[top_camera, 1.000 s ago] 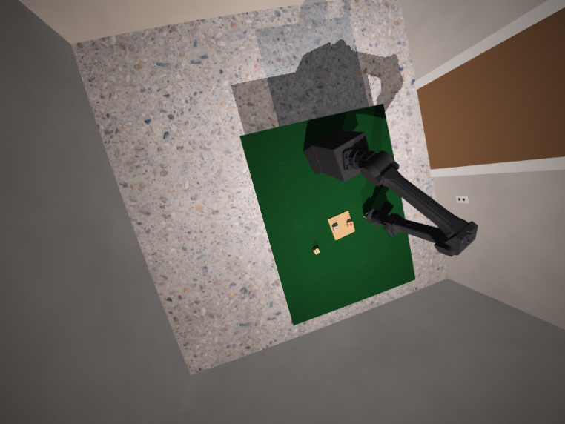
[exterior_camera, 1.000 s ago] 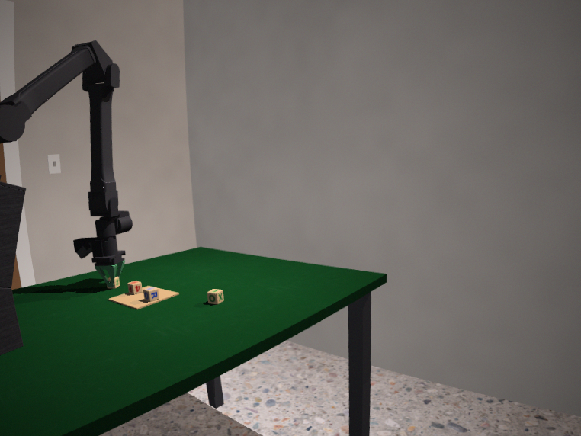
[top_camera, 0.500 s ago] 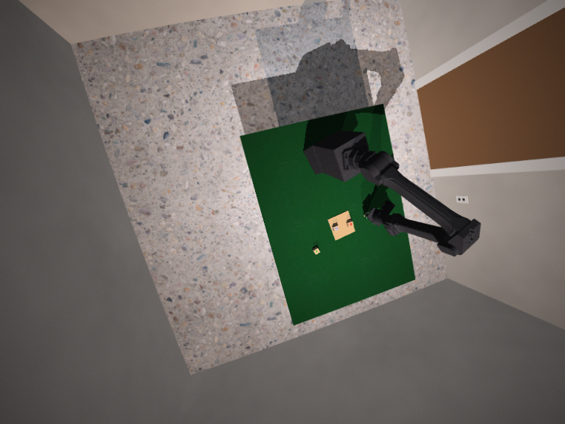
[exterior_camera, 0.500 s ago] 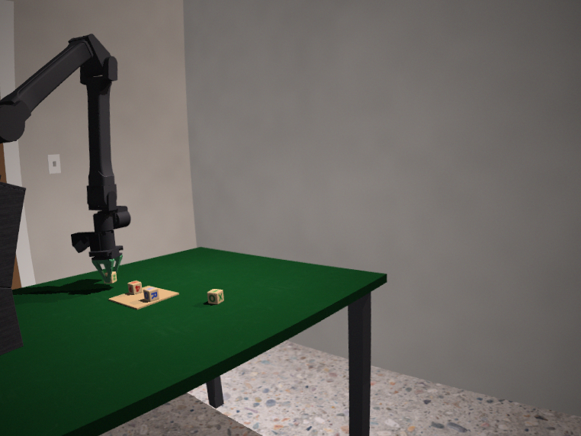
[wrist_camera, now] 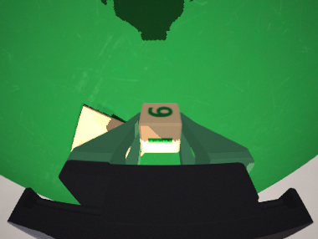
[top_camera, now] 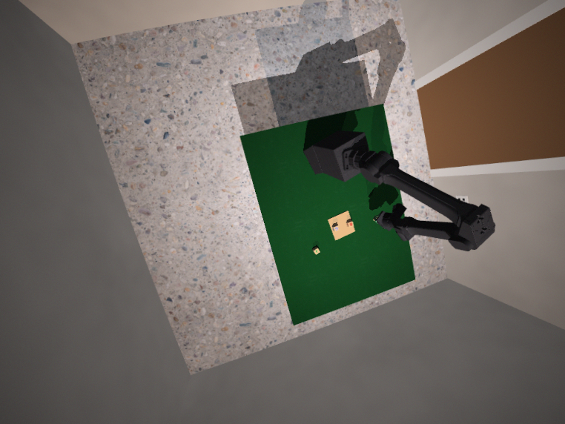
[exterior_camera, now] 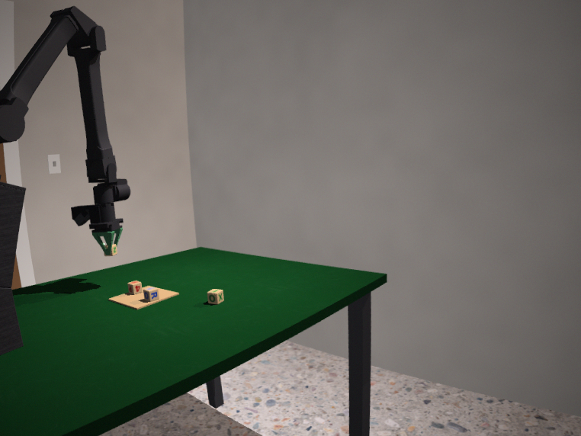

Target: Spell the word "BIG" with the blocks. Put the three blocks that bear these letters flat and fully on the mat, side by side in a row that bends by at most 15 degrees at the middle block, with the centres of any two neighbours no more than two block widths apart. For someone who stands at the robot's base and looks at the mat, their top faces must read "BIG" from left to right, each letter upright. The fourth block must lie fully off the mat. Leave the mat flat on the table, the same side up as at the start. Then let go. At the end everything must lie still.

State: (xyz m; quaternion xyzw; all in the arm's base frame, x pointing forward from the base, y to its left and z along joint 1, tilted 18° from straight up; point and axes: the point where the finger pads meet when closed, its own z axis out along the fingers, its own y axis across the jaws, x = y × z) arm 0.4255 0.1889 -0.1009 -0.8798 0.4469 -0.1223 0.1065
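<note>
The tan mat is 170 mm to the right of my hand and 110 mm below it. From my hand the other things lie so: I block (right at my hand); B block (130 mm to the right, 90 mm below).
</note>
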